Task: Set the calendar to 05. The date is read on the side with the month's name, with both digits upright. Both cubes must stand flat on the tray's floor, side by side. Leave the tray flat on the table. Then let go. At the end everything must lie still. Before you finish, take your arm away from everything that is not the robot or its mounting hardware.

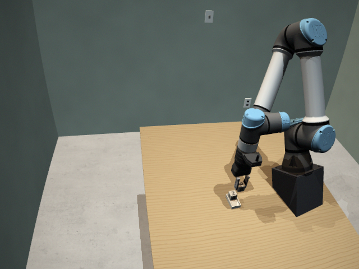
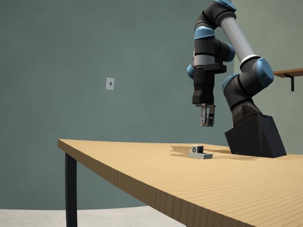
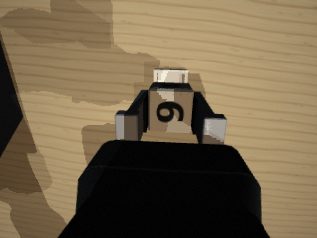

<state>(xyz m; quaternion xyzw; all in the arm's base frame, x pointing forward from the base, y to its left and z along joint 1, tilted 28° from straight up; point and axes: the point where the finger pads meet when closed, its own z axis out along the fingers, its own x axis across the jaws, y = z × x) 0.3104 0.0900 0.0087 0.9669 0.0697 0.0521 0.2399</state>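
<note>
Now: the small calendar tray 130 mm below my hand and 20 mm to the right of it.
</note>
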